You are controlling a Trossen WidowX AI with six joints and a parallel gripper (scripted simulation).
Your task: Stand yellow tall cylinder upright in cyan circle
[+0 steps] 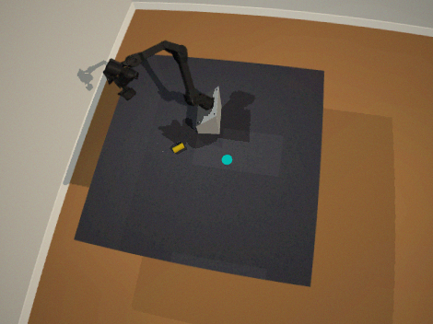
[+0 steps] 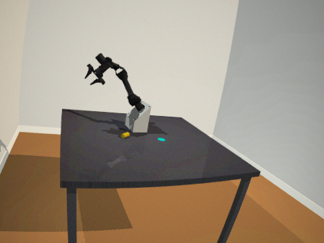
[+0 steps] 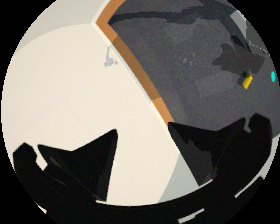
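My gripper tip is now 35 cm above the yellow cylinder, 31 cm to the right of it and 15 cm short of it. From my gripper tip the other things lie so: cyan circle 60 cm to the left, 36 cm below, 18 cm ahead.
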